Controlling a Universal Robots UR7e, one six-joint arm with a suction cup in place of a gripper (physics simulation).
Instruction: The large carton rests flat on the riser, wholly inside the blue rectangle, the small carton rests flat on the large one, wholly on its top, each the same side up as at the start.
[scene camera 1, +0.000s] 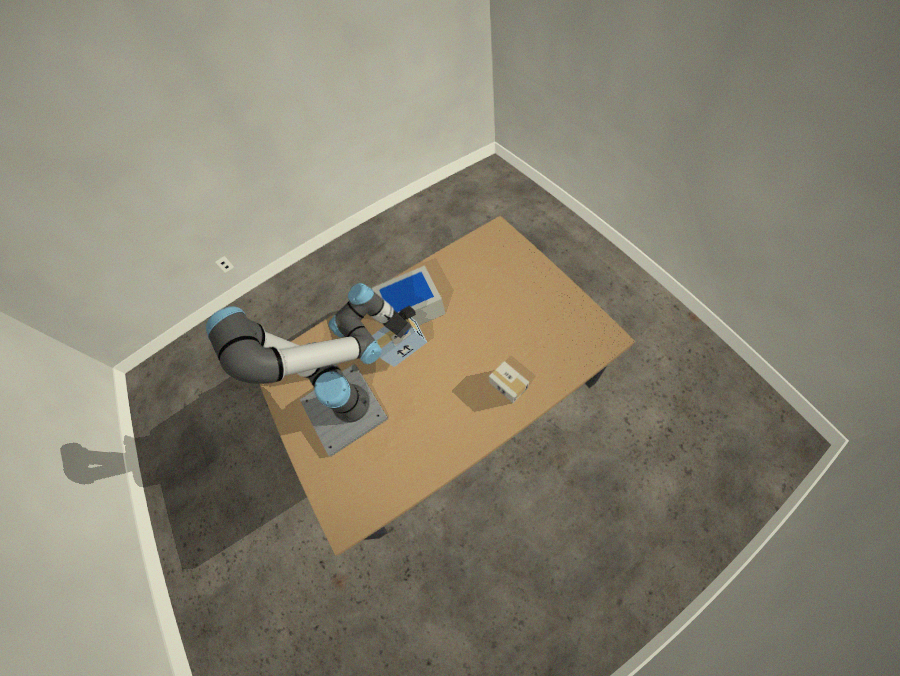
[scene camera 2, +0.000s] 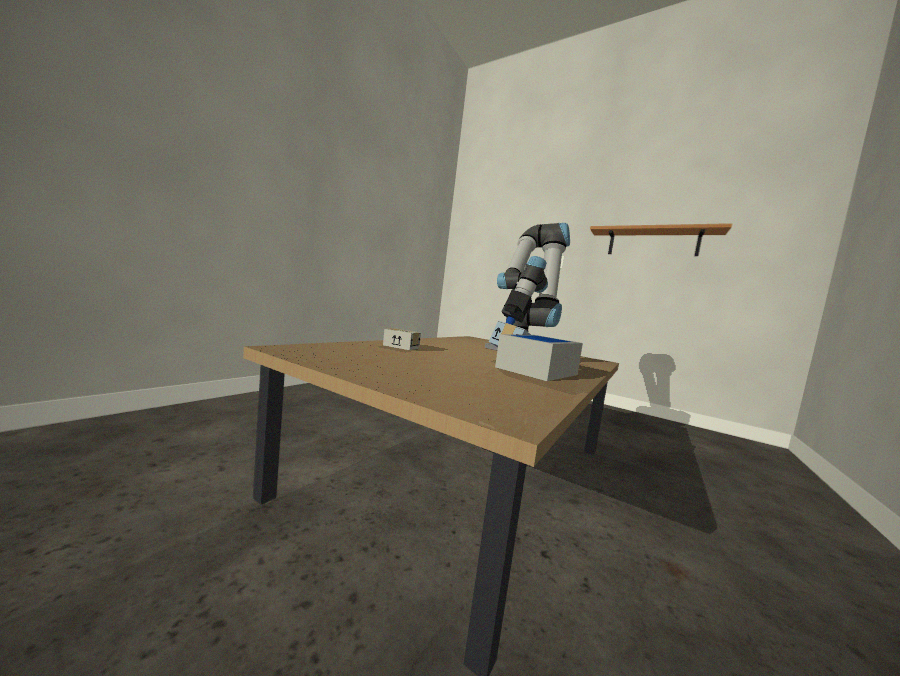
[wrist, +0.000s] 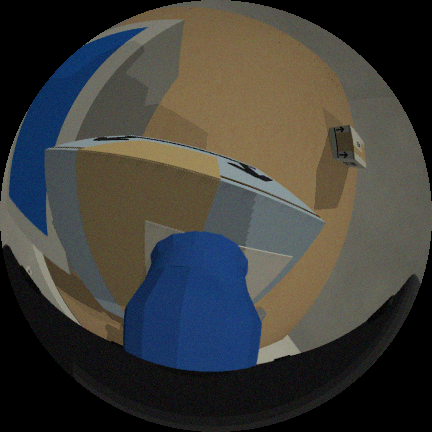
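Note:
The large carton, light blue with tan tape and black arrows, hangs tilted from my suction gripper. The blue cup is pressed on its taped, labelled face, so the gripper is shut on it. The carton is beside the riser, on the robot base's side; whether its lower edge touches the table cannot be told. The blue rectangle on the riser's top carries no carton. The small carton, white with tan tape, stands flat on the table, arrows up.
The wooden table carries the riser near one long edge and the small carton near the opposite one. The robot's grey base plate is near a short end. A wall shelf is behind the arm.

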